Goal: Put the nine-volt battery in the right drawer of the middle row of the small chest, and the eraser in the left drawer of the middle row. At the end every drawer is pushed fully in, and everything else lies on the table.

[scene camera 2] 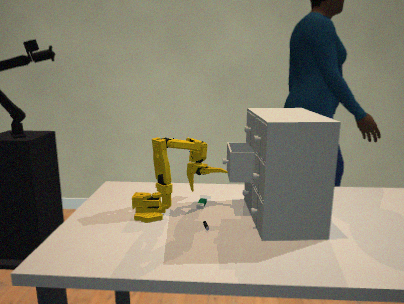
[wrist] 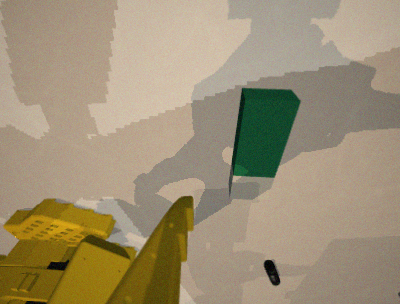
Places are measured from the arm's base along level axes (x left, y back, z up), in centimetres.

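Pixels of known places: hand, tool point: (scene camera 2: 193, 190) (wrist: 193, 208); arm's base, link origin: (scene camera 2: 156, 215) (wrist: 101, 235).
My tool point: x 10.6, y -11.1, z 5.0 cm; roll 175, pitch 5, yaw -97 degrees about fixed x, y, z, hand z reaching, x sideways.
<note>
For each thing: its top centre in the pictures, then the offset to it from my tool point. Level surfaces: height alone.
- eraser, top centre: (wrist: 258, 159) (scene camera 2: 201, 201) dy -2.9, dx -1.1, dz -3.7 cm
- small chest, top centre: (scene camera 2: 287, 114) dy -28.9, dx -8.8, dz +28.0 cm
- right middle-row drawer, top centre: (scene camera 2: 289, 159) dy -28.7, dx -16.7, dz +16.1 cm
- small black rounded piece, top centre: (wrist: 273, 279) (scene camera 2: 206, 223) dy -5.4, dx -17.8, dz -4.0 cm
- table, surface height: dz -5.0 cm
The eraser (scene camera 2: 202, 200) (wrist: 264, 135), a green block with a pale end, lies on the table between the arm and the chest. The small chest (scene camera 2: 300, 185) has its left middle-row drawer (scene camera 2: 242, 166) partly pulled out; its inside is hidden. The right middle-row drawer (scene camera 2: 258, 173) looks pushed in. The nine-volt battery cannot be made out in either view. My gripper (scene camera 2: 209, 181) is wide open and empty, above the table, one jaw pointing down and the other toward the open drawer, its tip close to the drawer's front. One notched jaw shows in the wrist view.
A small black rounded piece (scene camera 2: 205, 225) (wrist: 272, 272) lies on the table (scene camera 2: 125, 260) nearer the camera than the eraser. The other visible drawers look pushed in. A person (scene camera 2: 320, 65) is behind the chest, and a dark arm on a black stand (scene camera 2: 30, 185) is at the left.
</note>
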